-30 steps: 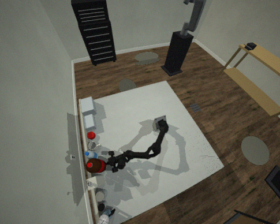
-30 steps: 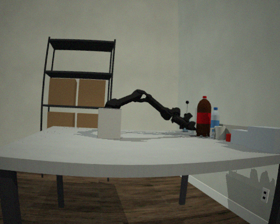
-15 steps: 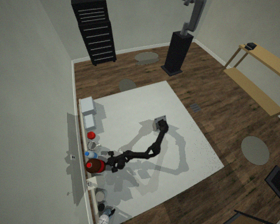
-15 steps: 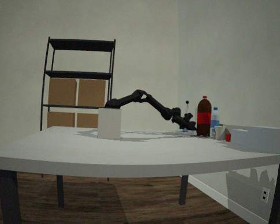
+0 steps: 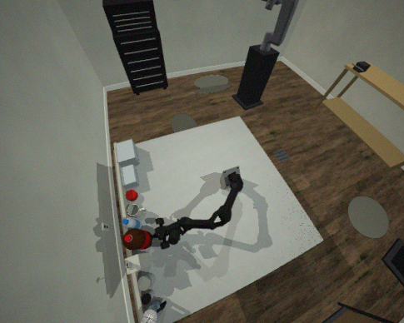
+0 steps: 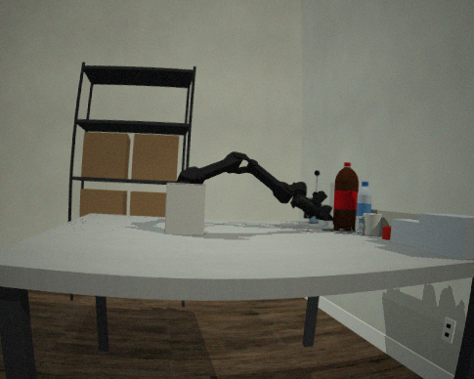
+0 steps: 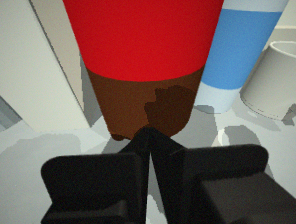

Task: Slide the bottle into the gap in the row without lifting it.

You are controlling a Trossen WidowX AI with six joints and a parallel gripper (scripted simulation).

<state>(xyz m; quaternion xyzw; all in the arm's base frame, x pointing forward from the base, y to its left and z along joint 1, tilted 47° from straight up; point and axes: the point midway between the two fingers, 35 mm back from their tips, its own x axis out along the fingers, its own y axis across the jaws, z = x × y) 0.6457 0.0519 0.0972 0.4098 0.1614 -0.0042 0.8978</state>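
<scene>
The brown cola bottle lies 90 mm ahead of my hand, 90 mm above it and 20 mm to the right of it. Round my hand: french press 360 mm to the left, 140 mm ahead, 80 mm above; then water bottle 120 mm to the right, 110 mm ahead, 40 mm above.
</scene>
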